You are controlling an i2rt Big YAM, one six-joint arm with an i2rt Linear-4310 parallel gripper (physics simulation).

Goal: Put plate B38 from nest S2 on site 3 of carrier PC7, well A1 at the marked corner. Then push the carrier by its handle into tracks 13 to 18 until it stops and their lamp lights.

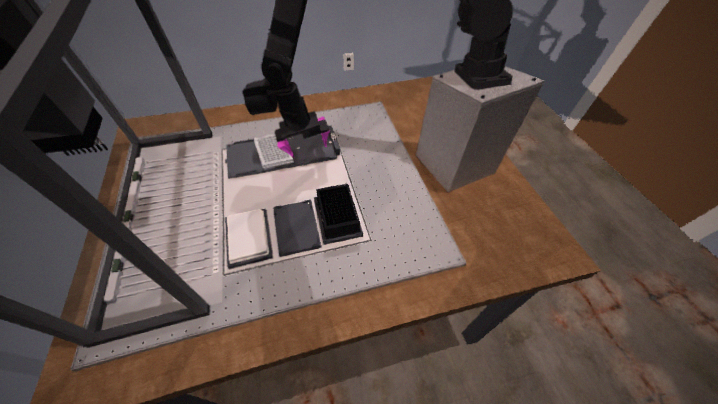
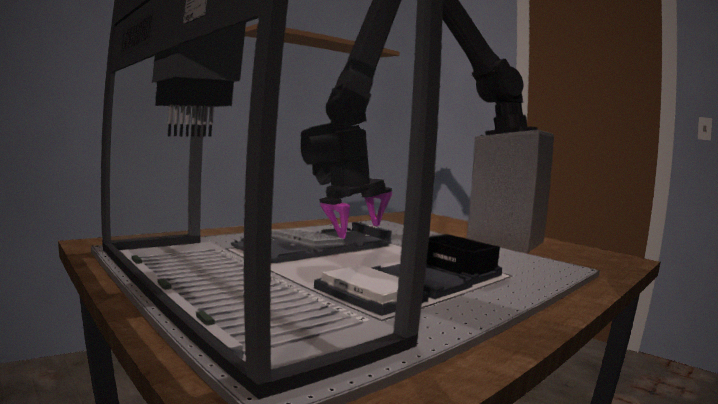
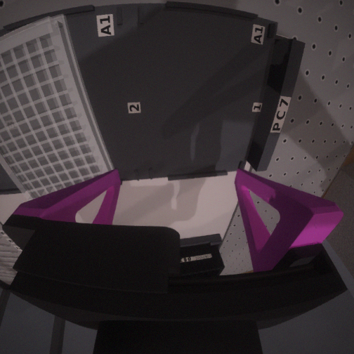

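Note:
The white grid plate [image 1: 271, 150] [image 2: 308, 237] [image 3: 42, 95] lies on the dark carrier PC7 [image 1: 243, 163] [image 3: 190, 75], left of site 2. It looks turned askew to the carrier's edges. Its name, its A1 corner and the site label beneath it cannot be read. The carrier's upright handle [image 1: 335, 142] [image 2: 371, 232] [image 3: 265, 145] is at its right end, beside site 1. My gripper [image 1: 307, 149] [image 2: 360, 231] [image 3: 177, 175] is open and empty, over sites 1 and 2, with its left finger close to the plate's right edge. A bare dark nest [image 1: 297, 228] shows in the front row; its label is unreadable.
The light track deck [image 1: 170, 200] [image 2: 210, 281] lies left of the carrier, inside a dark frame [image 1: 150, 258] [image 2: 258, 200] with a pipetting head [image 2: 194, 92] above. A white block [image 1: 246, 236] [image 2: 359, 285] and a black rack [image 1: 338, 208] [image 2: 464, 253] [image 3: 200, 262] flank the bare nest.

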